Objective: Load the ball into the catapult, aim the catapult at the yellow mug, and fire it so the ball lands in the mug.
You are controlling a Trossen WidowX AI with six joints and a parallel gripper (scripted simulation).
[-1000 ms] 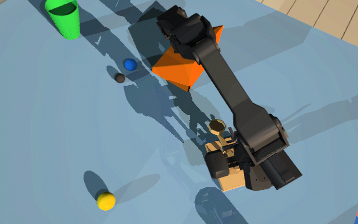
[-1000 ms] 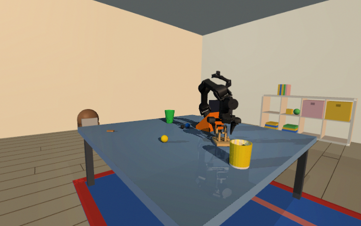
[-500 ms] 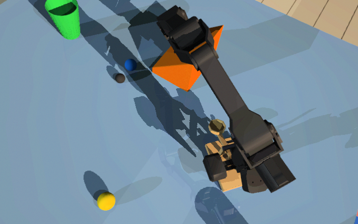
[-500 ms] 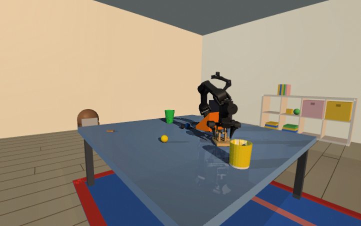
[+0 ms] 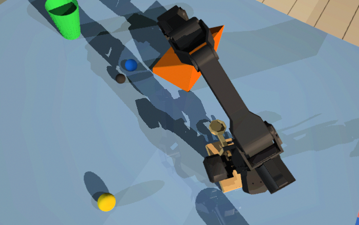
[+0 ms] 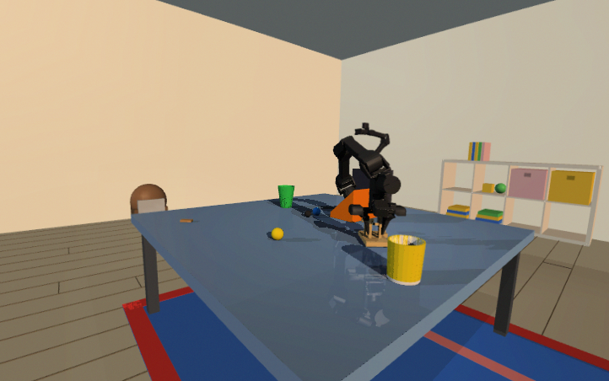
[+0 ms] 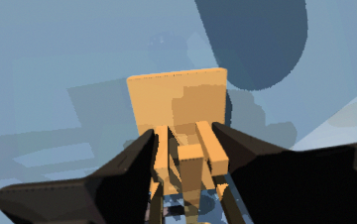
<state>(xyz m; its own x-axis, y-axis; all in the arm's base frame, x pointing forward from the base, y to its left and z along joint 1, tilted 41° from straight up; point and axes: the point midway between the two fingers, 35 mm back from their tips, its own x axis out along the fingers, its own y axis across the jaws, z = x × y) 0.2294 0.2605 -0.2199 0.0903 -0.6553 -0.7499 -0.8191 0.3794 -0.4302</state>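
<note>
Right now my gripper tip is 45 cm to the left of the dark ball, 3 cm past it and 2 cm above it. The rest, counted from my gripper tip: yellow mug 23 cm to the left, 15 cm ahead; wooden catapult 5 cm to the right, 5 cm behind, 2 cm above; yellow ball 27 cm ahead, 21 cm to the right, 1 cm below.
</note>
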